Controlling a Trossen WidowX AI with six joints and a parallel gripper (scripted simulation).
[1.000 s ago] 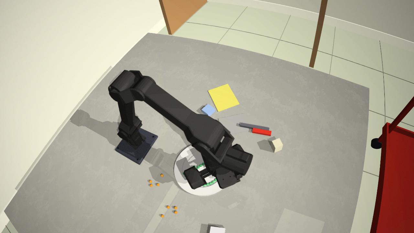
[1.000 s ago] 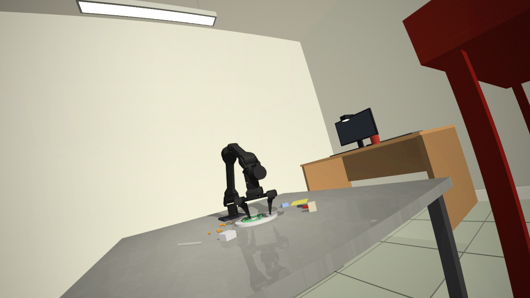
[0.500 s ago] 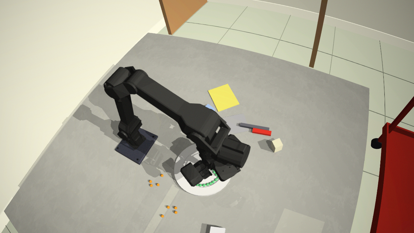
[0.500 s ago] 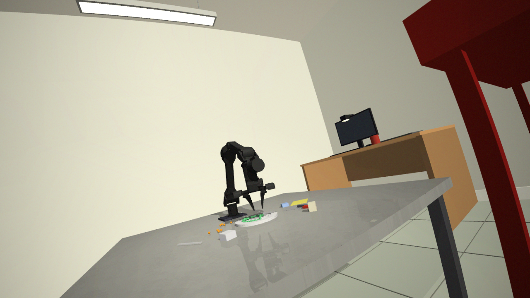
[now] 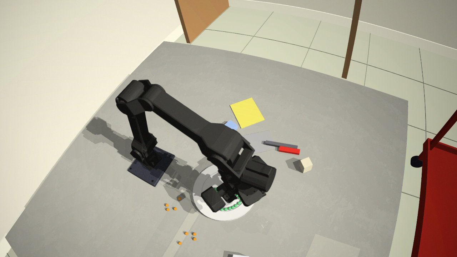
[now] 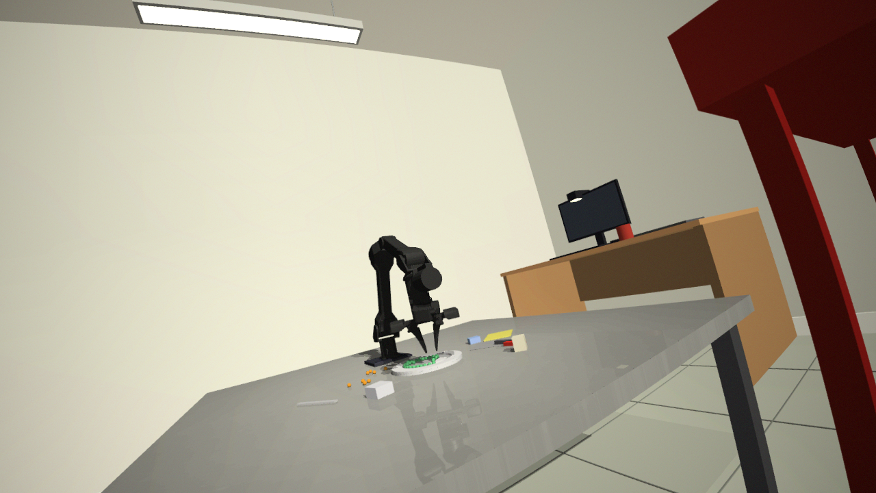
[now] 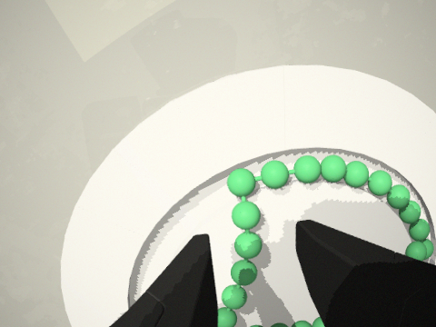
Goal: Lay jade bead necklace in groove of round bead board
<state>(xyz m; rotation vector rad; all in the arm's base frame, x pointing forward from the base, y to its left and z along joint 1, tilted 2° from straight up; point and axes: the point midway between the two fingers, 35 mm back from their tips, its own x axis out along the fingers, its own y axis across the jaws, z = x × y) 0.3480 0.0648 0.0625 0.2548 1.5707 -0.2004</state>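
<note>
My gripper tip is now 6 cm past the inner disc and 3 cm above it. From my gripper tip the other things lie so: grey sheet (7 cm behind, 20 cm to the left, 4 cm below); cream cube (11 cm ahead, 20 cm to the left, 2 cm below); bead board (6 cm behind, 4 cm below).
</note>
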